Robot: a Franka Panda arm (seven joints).
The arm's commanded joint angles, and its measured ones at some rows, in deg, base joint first. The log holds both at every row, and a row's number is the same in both.
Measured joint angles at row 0: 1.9 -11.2 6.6 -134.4 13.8 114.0 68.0
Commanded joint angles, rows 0 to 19: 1.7 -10.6 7.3 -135.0 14.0 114.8 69.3; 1.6 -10.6 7.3 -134.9 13.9 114.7 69.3; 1.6 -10.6 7.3 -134.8 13.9 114.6 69.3; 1.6 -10.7 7.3 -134.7 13.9 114.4 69.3; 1.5 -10.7 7.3 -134.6 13.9 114.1 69.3; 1.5 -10.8 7.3 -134.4 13.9 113.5 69.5; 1.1 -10.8 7.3 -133.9 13.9 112.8 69.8; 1.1 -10.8 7.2 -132.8 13.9 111.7 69.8; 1.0 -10.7 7.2 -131.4 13.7 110.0 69.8; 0.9 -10.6 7.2 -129.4 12.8 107.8 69.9; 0.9 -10.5 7.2 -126.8 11.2 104.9 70.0; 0.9 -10.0 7.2 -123.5 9.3 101.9 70.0; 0.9 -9.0 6.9 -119.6 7.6 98.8 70.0; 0.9 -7.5 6.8 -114.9 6.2 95.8 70.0; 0.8 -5.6 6.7 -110.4 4.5 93.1 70.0; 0.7 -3.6 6.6 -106.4 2.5 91.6 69.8; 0.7 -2.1 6.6 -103.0 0.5 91.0 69.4; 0.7 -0.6 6.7 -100.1 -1.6 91.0 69.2; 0.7 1.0 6.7 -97.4 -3.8 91.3 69.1; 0.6 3.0 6.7 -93.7 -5.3 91.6 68.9
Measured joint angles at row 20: 0.9 -4.8 6.3 -105.3 -0.3 93.7 68.6
